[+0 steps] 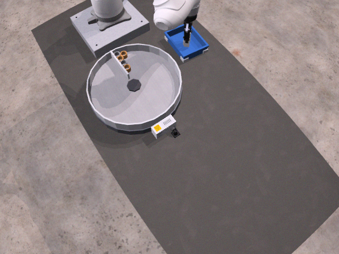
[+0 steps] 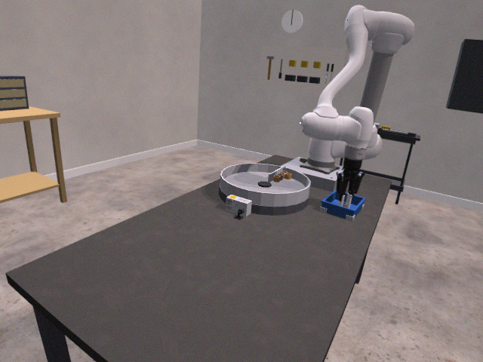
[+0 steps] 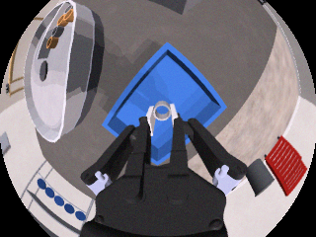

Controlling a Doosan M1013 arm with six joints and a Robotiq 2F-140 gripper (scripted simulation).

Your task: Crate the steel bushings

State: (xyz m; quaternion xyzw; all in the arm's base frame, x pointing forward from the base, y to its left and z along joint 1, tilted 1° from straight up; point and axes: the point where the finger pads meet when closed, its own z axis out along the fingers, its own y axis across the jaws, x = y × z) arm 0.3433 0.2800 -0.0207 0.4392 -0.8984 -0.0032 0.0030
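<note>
The blue crate is 20 mm below my hand. From my hand the other things lie so: round turning table 350 mm to the right, 130 mm ahead, 10 mm above.
</note>
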